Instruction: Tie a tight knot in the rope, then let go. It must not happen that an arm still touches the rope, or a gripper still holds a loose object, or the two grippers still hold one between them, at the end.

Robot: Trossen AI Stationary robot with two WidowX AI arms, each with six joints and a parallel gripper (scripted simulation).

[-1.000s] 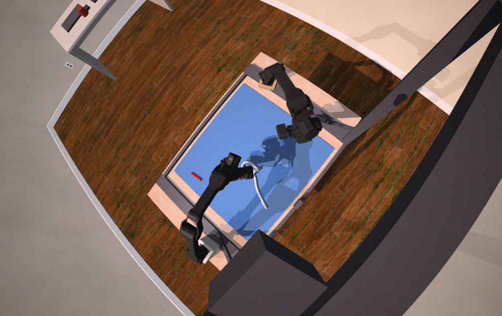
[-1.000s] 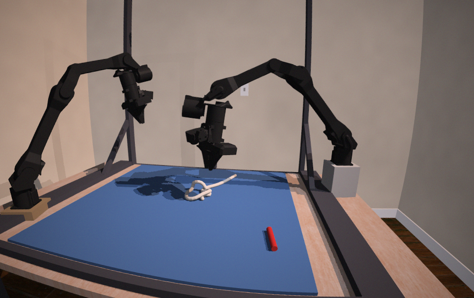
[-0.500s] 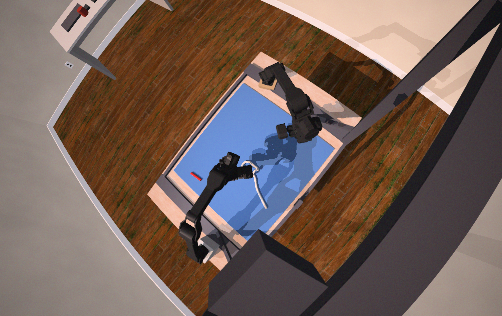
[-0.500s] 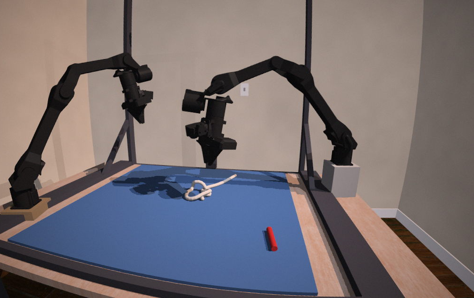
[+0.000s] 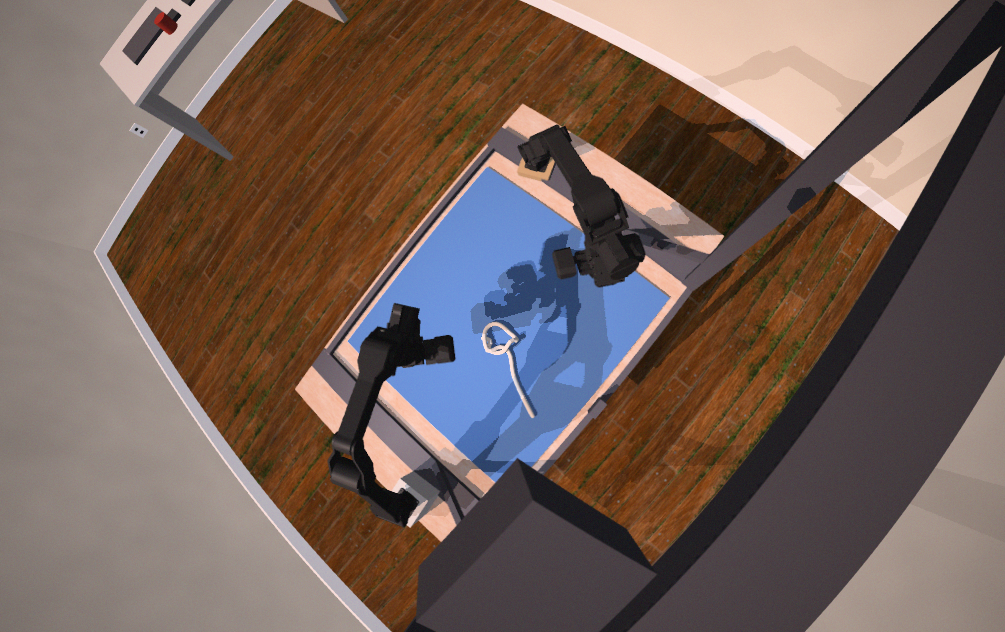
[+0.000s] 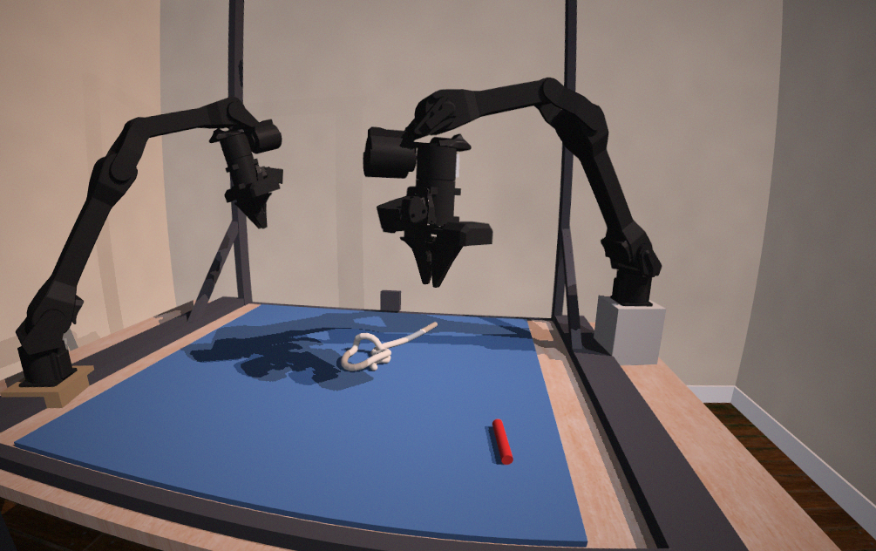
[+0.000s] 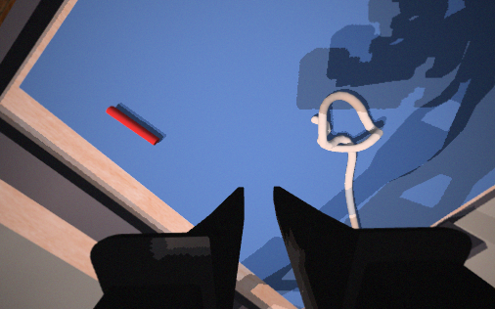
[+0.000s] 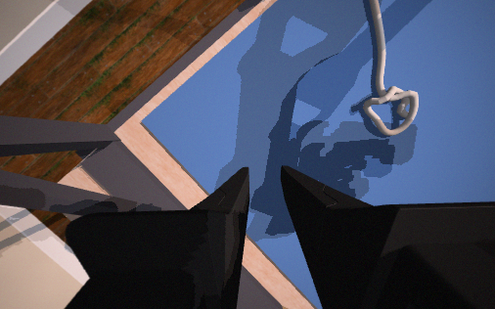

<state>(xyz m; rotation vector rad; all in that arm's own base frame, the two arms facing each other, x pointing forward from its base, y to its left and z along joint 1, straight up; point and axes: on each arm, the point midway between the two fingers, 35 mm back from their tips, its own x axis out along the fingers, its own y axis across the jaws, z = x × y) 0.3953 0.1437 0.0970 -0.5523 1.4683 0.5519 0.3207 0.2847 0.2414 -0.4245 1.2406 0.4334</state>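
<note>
Now: the blue mat 210 mm below my left hand, 140 mm to the right of it and 100 mm behind it. From my left hand the other things lie so: red cylinder 200 mm below, 180 mm ahead, 50 mm to the left.
</note>
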